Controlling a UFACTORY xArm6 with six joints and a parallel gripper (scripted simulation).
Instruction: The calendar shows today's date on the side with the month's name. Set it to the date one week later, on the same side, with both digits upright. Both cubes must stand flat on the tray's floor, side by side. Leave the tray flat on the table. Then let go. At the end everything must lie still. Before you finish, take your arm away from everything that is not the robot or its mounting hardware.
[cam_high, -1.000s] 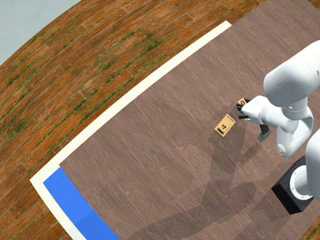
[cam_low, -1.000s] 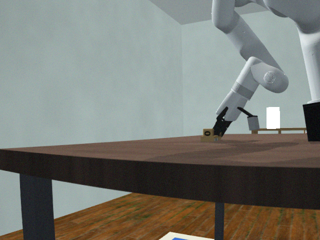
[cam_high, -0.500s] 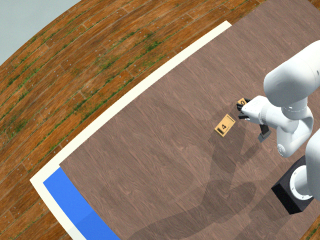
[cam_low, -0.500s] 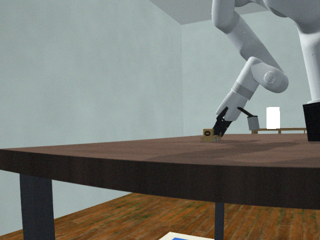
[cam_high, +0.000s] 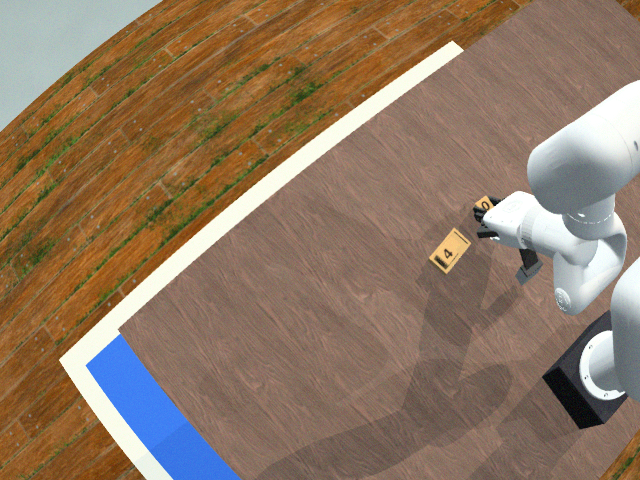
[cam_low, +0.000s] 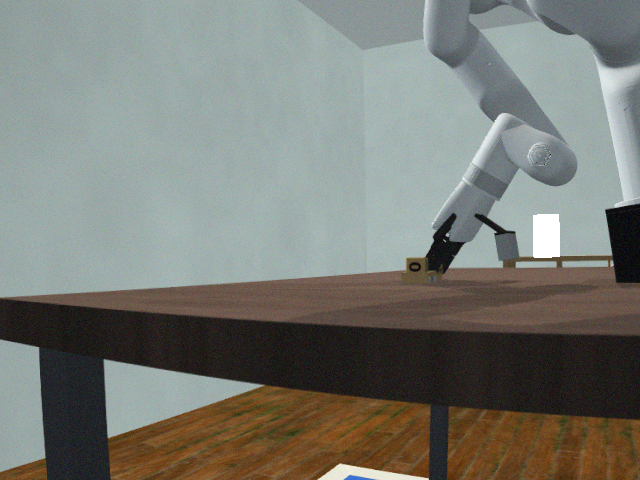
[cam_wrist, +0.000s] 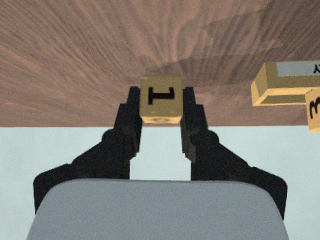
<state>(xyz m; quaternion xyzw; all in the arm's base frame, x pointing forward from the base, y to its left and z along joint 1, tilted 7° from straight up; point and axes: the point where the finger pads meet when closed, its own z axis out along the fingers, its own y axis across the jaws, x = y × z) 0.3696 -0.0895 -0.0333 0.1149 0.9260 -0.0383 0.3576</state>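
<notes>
The tray is 100 mm to the left of my hand, 20 mm below it and 10 mm ahead of it. Round my hand: wooden cube: 20 mm below, 10 mm ahead.
</notes>
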